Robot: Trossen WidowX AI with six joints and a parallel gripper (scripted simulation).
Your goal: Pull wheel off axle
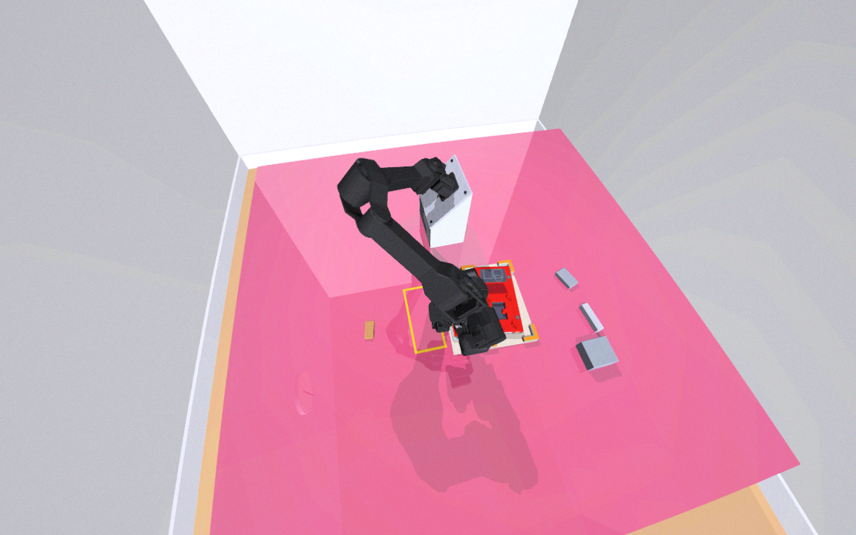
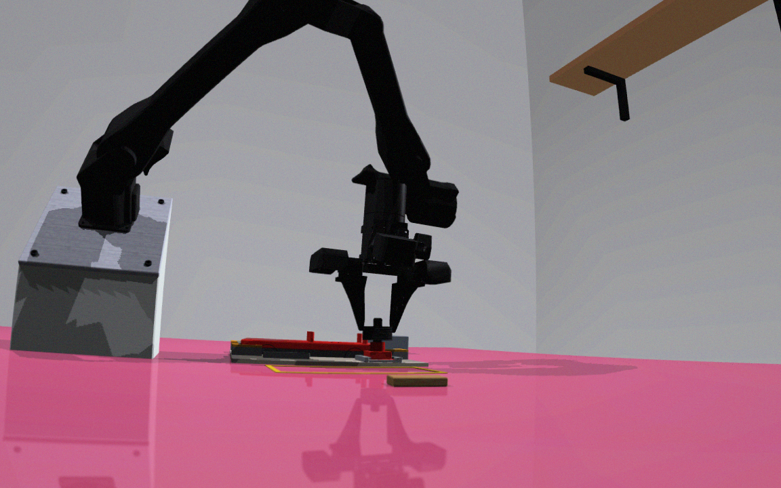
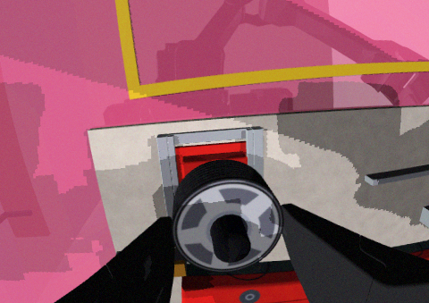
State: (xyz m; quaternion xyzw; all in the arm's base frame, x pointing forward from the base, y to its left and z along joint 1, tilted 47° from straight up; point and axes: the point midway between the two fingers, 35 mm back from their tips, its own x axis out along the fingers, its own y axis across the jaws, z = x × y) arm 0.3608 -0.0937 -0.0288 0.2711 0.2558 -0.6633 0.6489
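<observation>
Now: the dark wheel right at my gripper tip. Also, from my gripper tip: small wooden block 240 mm to the right, 50 mm behind, 40 mm below.
</observation>
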